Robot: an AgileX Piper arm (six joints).
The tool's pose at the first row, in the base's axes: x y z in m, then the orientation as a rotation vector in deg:
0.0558, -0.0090, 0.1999, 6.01, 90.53, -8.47
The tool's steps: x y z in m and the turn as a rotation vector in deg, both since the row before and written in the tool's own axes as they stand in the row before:
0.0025, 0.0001, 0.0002, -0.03, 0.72, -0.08
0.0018, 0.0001, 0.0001, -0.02, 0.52, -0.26
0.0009, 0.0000, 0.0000, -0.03, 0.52, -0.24
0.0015, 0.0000, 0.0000, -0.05, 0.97, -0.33
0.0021, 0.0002, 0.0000, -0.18, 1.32, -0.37
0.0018, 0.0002, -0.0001, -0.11, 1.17, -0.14
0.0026, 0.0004, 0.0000, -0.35, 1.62, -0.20
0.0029, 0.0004, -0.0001, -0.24, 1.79, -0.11
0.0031, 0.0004, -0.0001, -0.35, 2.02, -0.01
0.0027, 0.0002, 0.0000, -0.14, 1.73, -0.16
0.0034, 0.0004, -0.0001, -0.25, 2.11, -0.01
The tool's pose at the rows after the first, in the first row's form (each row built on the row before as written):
0.0560, -0.0090, 0.1974, 5.99, 91.26, -8.49
0.0561, -0.0090, 0.1956, 5.81, 91.80, -8.66
0.0561, -0.0090, 0.1947, 5.64, 92.34, -8.81
0.0560, -0.0090, 0.1932, 5.42, 93.33, -9.00
0.0559, -0.0089, 0.1911, 5.10, 94.68, -9.10
0.0557, -0.0088, 0.1893, 5.01, 95.86, -9.09
0.0555, -0.0085, 0.1867, 4.73, 97.51, -8.91
0.0551, -0.0082, 0.1838, 4.62, 99.32, -8.75
0.0545, -0.0079, 0.1807, 4.53, 101.36, -8.42
0.0540, -0.0078, 0.1780, 4.44, 103.10, -8.38
0.0532, -0.0075, 0.1747, 4.43, 105.22, -8.13

